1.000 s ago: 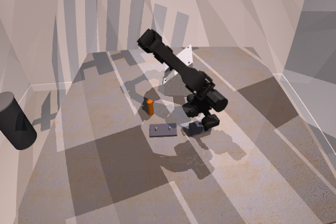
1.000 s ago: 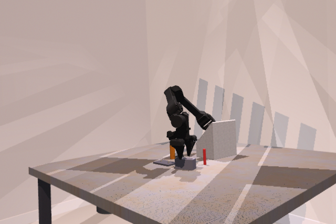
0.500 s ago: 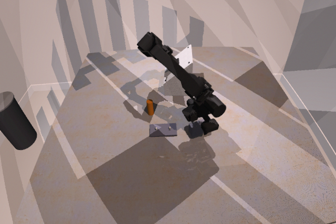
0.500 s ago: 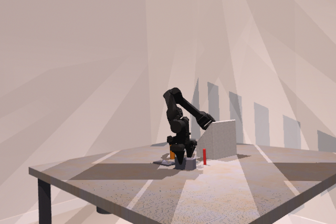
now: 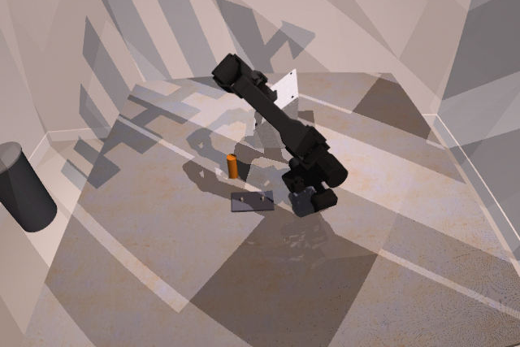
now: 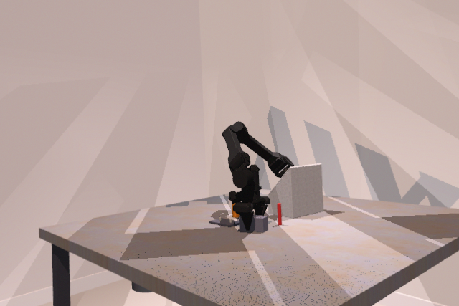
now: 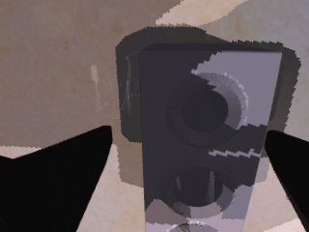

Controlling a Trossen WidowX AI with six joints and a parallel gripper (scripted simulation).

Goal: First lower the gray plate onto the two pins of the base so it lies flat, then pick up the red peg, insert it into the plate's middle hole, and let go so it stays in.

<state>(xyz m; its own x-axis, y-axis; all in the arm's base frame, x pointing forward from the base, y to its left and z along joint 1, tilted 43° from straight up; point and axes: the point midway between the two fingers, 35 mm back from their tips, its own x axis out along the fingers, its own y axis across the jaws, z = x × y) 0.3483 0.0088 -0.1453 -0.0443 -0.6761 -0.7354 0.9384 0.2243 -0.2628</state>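
Right now my gripper tip is 3 cm below the gray plate. Also, from my gripper tip: orange peg 23 cm to the right, 12 cm behind, 3 cm above; red peg 12 cm behind, 3 cm above, 2 cm to the left; flat base 16 cm to the right, 1 cm behind.
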